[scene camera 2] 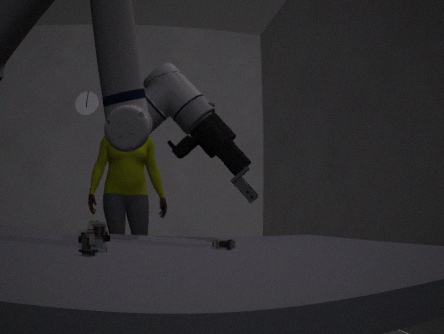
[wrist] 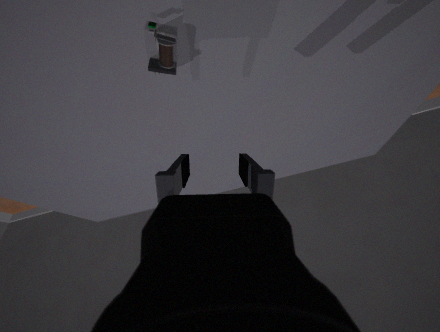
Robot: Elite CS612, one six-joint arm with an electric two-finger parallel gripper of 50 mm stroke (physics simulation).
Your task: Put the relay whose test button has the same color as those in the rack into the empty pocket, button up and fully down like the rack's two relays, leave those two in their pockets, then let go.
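Places are measured from the arm's base along level axes (x ahead, y left, z up), in centimetres.
Pixels of known places: gripper, fingertip midpoint: [scene camera 2: 254, 199] [wrist: 214, 164].
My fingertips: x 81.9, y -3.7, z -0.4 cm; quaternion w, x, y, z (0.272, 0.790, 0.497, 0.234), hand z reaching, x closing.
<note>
Ahead of a thing's pixels: the offset from my fingertips to its top centre. Level surfaces: height alone.
A relay with a green test button @(dx -7.4, dy -1.2, dz -8.7 cm) [scene camera 2: 224, 244] [wrist: 164, 50] lies on its side on the table, at the right in the scene view and at the upper left in the wrist view. My gripper [scene camera 2: 252, 200] [wrist: 214, 164] is open and empty. It is tilted and hangs well above the table, up and to the right of this relay in the scene view. A cluster of relays @(dx -35.3, dy -15.7, dz -6.5 cm) [scene camera 2: 94, 240] shows at the left of the scene view; they overlap, one with a red spot. The rack and its empty pocket cannot be made out there.
The grey table @(dz -10.8 cm) [scene camera 2: 250, 280] [wrist: 100, 125] carries the relays; its edge shows below my fingers in the wrist view. A person in a yellow top [scene camera 2: 127, 172] stands behind the table. Shadows of the arm fall across the table at the top of the wrist view.
</note>
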